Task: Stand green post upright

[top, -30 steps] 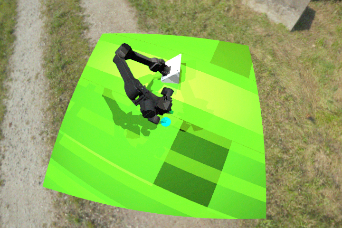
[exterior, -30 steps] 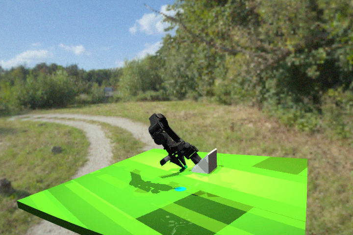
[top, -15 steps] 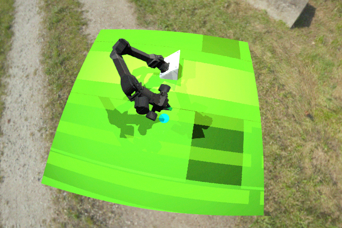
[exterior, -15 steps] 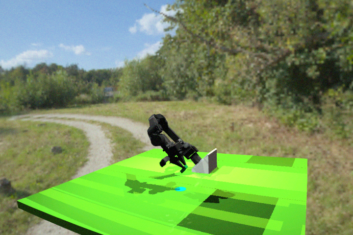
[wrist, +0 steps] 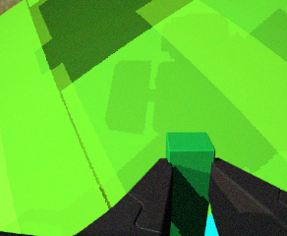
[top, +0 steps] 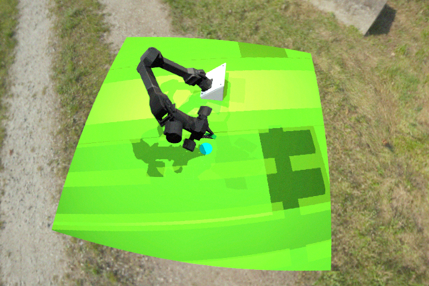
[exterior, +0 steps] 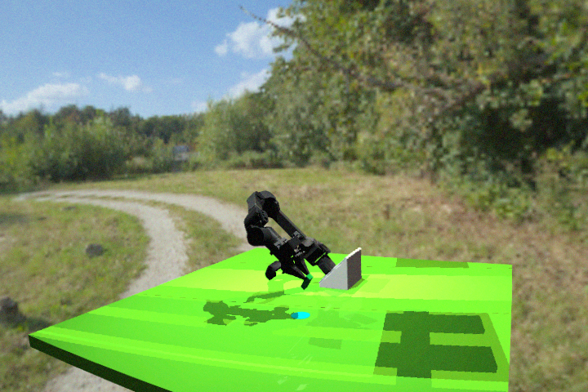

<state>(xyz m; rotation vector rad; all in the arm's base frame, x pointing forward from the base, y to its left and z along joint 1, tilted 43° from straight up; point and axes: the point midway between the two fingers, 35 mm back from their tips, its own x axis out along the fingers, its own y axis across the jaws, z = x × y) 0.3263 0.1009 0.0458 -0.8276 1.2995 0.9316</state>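
The cyan circle is 10 mm ahead of my gripper tip, 30 mm to the right of it and 120 mm below it. Round my gripper tip: green post: 10 mm behind, 10 mm to the right, 20 mm below.
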